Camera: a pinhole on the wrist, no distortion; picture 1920 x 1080 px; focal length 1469.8 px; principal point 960.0 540.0 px. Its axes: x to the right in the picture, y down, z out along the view. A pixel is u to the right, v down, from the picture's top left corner.
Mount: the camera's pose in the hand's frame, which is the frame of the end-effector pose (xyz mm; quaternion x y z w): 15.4 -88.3 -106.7 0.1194 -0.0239 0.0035 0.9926
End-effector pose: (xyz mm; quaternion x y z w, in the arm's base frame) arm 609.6 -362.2 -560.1 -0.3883 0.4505 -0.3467 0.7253
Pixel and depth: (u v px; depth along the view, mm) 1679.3 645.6 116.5
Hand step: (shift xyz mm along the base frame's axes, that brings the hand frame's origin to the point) 17.4 -103.5 71.9
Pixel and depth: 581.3 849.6 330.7
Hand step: 163.5 84.8 186.2
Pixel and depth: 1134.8 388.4 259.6
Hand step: 114.8 -74.7 181.8
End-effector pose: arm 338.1 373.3 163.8 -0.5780 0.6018 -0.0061 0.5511
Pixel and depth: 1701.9 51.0 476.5
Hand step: 530.5 -75.5 -55.1
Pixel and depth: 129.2 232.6 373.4
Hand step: 268.1 207.8 213.0
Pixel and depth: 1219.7 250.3 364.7
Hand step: 342.4 21.0 24.2
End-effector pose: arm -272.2 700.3 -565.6 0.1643 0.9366 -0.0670 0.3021
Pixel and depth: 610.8 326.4 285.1
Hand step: 66.6 -236.5 -83.4
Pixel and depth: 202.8 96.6 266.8
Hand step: 90.5 -279.5 -17.9
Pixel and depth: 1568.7 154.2 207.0
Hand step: -90.0 -172.7 -118.2
